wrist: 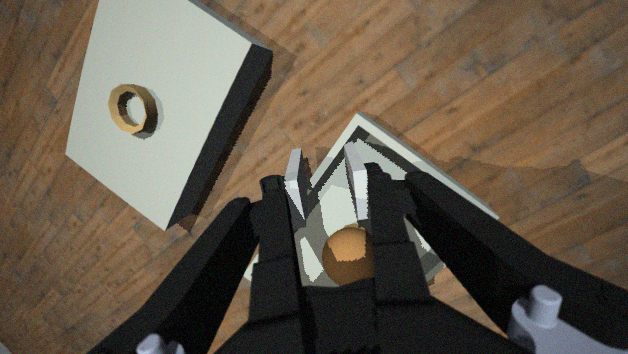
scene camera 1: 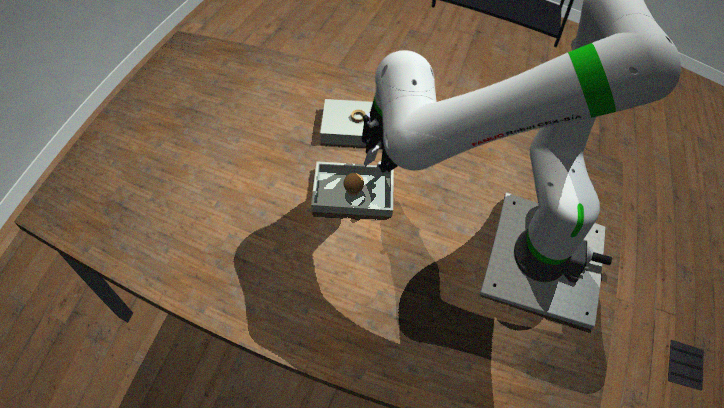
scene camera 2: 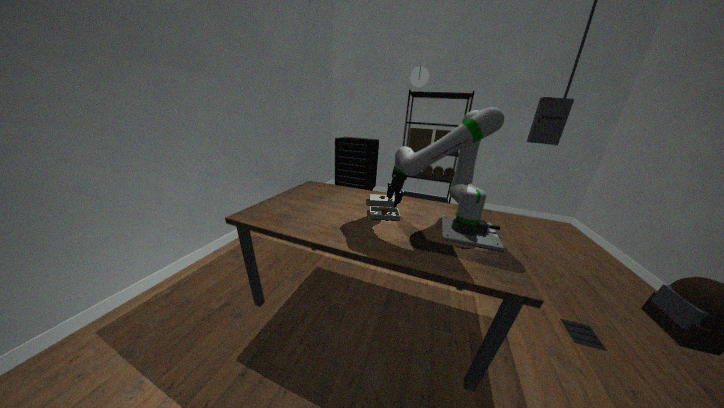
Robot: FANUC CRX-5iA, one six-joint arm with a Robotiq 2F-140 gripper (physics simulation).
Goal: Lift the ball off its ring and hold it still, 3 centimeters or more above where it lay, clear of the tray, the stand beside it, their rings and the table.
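Places are measured from the arm's base along level axes (x right, y down, z ahead), in metres.
Where they show: gripper, fingertip midpoint: (wrist: 324, 162) (scene camera 1: 374, 168) (scene camera 2: 390, 208); arm's base at its link origin: (scene camera 1: 541, 255) (scene camera 2: 464, 229).
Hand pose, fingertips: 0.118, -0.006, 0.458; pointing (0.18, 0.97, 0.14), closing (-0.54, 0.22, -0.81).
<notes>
Things, the pixels of their centre, and the offset from my fingertips, as dx, dy, dz. "spot": a spot on its surface instead. Level surfaces: height alone.
- orange-brown ball at the middle of its body: (wrist: 351, 257) (scene camera 1: 353, 183) (scene camera 2: 384, 210) -0.072, -0.016, +0.032
- shallow pale tray at the middle of its body: (wrist: 353, 243) (scene camera 1: 353, 188) (scene camera 2: 384, 213) -0.072, +0.005, +0.032
- empty tan ring at a spot on its surface: (wrist: 115, 110) (scene camera 1: 355, 111) spot: +0.147, -0.030, +0.094
- wooden table at its surface level: dy +0.019
The orange-brown ball (scene camera 1: 353, 182) (scene camera 2: 385, 209) (wrist: 345, 257) rests inside the shallow pale tray (scene camera 1: 329, 212) (wrist: 425, 169); its own ring is almost wholly hidden beneath it. My gripper (scene camera 1: 379, 158) (scene camera 2: 393, 200) (wrist: 324, 162) is above the tray, with its fingers partly closed and a narrow gap between the pads. No object is between them. In the wrist view the ball shows below and beyond the fingers, partly covered by the right finger. In scene camera 1 the fingers are up and to the right of the ball, apart from it.
The pale stand (scene camera 1: 336, 119) (wrist: 190, 75) is behind the tray and carries an empty tan ring (scene camera 1: 352, 116) (wrist: 115, 110). Both stand on the wooden table (scene camera 1: 202, 152) (scene camera 2: 303, 217). The arm's base plate (scene camera 1: 506, 263) is to the right. The arm's shadows fall across the table.
</notes>
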